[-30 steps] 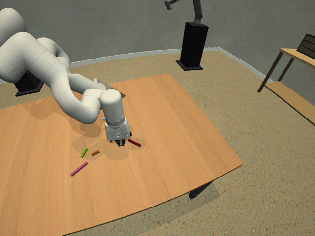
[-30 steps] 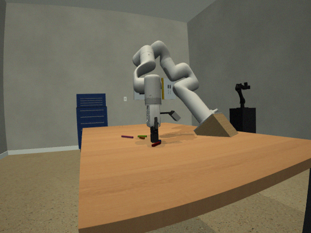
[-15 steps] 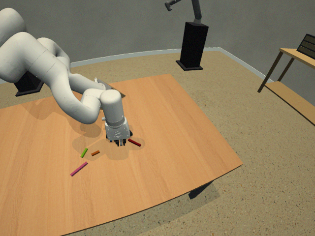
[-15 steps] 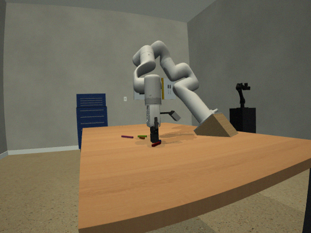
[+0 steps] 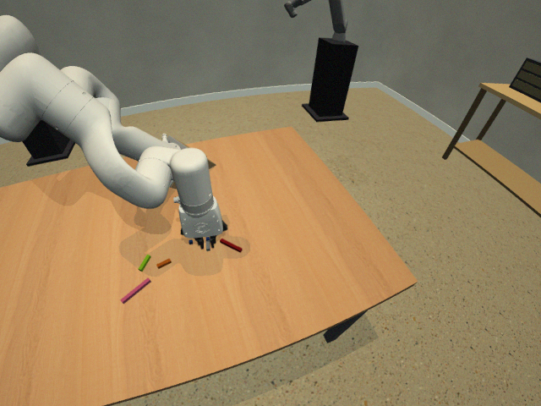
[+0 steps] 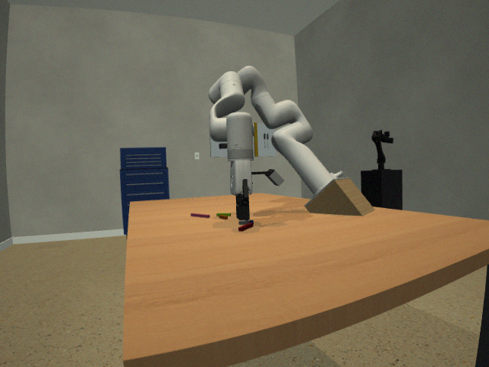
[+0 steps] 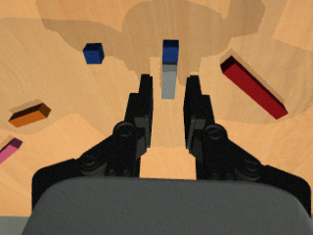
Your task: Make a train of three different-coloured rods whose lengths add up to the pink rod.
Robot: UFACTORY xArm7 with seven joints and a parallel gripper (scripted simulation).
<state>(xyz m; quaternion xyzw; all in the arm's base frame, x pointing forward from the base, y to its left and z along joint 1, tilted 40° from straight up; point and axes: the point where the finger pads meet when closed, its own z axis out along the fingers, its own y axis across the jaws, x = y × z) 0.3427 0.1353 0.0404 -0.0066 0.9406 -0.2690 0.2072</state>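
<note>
The grey rod is 30 mm below my hand. Round my hand: orange rod 130 mm to the right, 30 mm below, 30 mm ahead; lime rod 190 mm to the right, 30 mm below, 10 mm ahead; red rod 60 mm to the left, 30 mm below, 10 mm ahead.
</note>
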